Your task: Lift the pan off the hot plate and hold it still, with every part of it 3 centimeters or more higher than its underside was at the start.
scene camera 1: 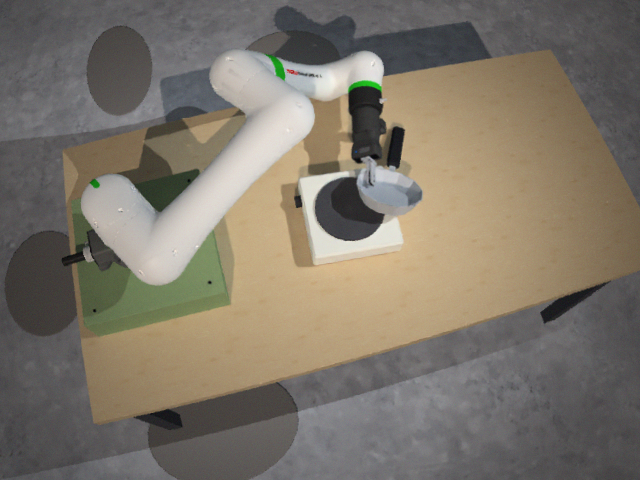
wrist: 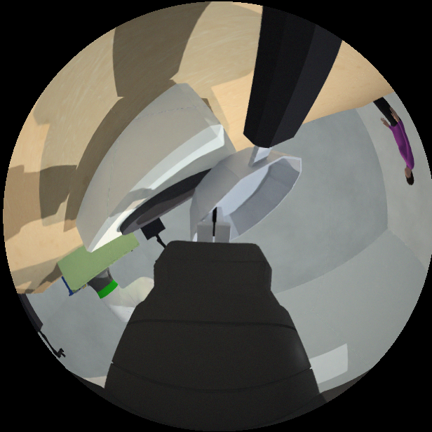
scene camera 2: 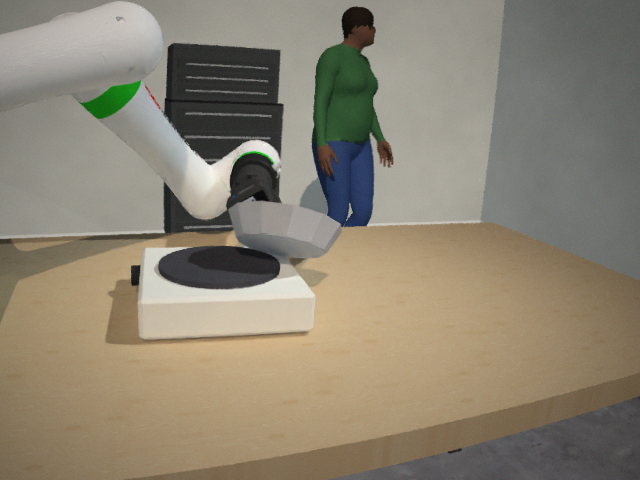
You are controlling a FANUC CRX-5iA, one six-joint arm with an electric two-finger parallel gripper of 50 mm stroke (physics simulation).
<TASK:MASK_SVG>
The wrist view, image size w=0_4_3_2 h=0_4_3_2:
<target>my gripper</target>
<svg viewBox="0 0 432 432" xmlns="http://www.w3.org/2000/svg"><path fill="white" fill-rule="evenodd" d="M221 206L215 207L205 217L204 221L197 222L197 241L170 241L154 263L154 286L149 291L147 297L135 306L116 346L112 358L113 363L109 365L104 386L112 396L144 416L174 426L209 431L248 428L274 421L299 409L318 393L318 385L312 368L309 369L311 367L309 359L290 314L278 303L270 290L271 266L264 257L262 250L255 243L229 243L231 224L230 222L224 222Z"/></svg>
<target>white hot plate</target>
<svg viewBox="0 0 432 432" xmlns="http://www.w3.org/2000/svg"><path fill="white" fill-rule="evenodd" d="M188 83L175 83L161 93L161 95L158 95L147 107L144 107L130 121L128 126L124 128L102 158L88 184L75 221L81 241L88 252L92 252L121 234L126 235L143 227L145 224L177 207L177 205L187 201L193 196L195 187L205 174L218 161L236 152L220 121Z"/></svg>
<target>grey pan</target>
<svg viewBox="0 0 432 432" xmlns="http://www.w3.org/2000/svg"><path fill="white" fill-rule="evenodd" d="M292 13L262 6L255 68L243 128L243 135L255 145L254 147L238 150L218 161L195 187L189 208L190 241L197 241L197 222L204 221L205 217L215 207L222 207L224 222L230 222L231 241L266 217L292 189L299 174L302 172L301 158L285 154L281 151L271 150L271 147L294 137L295 133L297 133L299 126L301 126L306 114L311 109L335 62L342 43L342 39Z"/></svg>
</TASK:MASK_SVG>
